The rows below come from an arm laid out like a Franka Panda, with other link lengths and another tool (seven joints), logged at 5 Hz.
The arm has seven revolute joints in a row. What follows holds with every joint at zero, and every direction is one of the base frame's.
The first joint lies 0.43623 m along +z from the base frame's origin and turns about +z.
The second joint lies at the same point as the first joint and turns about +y.
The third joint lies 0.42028 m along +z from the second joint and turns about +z.
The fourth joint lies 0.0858 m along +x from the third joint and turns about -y.
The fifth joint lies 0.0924 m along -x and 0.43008 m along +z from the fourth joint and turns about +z.
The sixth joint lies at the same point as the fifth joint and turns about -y.
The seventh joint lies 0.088 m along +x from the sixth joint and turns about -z.
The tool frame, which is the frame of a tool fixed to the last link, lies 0.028 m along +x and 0.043 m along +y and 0.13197 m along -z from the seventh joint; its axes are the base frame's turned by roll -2.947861, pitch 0 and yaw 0.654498 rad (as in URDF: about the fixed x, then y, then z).
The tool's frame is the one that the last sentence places.
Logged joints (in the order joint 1, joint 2, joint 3, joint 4, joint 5, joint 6, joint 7), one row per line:
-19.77 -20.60 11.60 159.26 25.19 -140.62 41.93
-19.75 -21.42 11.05 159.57 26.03 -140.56 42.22
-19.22 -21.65 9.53 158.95 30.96 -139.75 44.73
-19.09 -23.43 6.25 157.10 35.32 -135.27 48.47
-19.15 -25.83 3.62 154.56 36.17 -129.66 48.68
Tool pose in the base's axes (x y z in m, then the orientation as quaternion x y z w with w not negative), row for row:
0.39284 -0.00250 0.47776 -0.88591 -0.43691 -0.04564 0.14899
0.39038 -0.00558 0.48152 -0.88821 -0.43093 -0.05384 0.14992
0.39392 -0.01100 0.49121 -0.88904 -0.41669 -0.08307 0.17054
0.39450 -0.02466 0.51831 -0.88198 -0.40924 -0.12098 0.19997
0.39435 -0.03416 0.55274 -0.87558 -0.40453 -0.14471 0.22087
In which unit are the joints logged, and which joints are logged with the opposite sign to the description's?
The joints are logged in degrees. Opposite sign: joint 4, joint 6, joint 7.
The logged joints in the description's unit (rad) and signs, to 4 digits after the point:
-0.3451 -0.3595 0.2025 -2.7796 0.4396 2.4543 -0.7318
-0.3447 -0.3738 0.1929 -2.7850 0.4543 2.4532 -0.7369
-0.3355 -0.3779 0.1663 -2.7742 0.5404 2.4391 -0.7807
-0.3332 -0.4089 0.1091 -2.7419 0.6165 2.3609 -0.8460
-0.3342 -0.4508 0.0632 -2.6976 0.6313 2.2630 -0.8496

